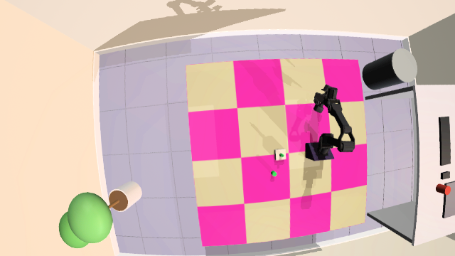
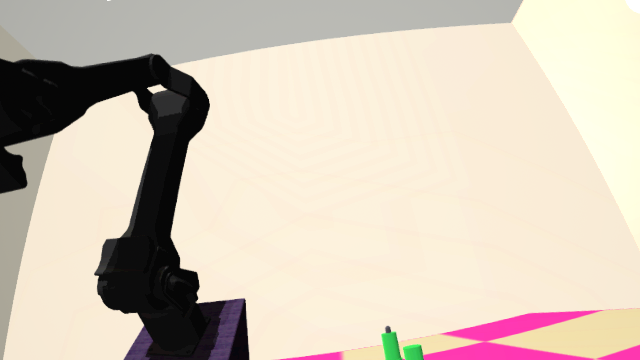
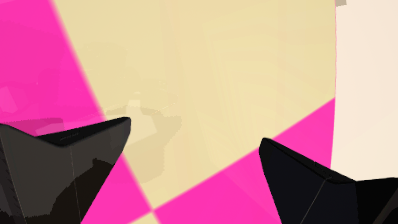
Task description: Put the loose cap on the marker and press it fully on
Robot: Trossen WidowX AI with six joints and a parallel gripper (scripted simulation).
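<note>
Now: gripper tip 540 mm to the right of the green cap, 290 mm short of it and 30 mm above it. The rest, counted from my gripper tip: pale holder block: 410 mm to the left, 250 mm ahead, 40 mm below.
</note>
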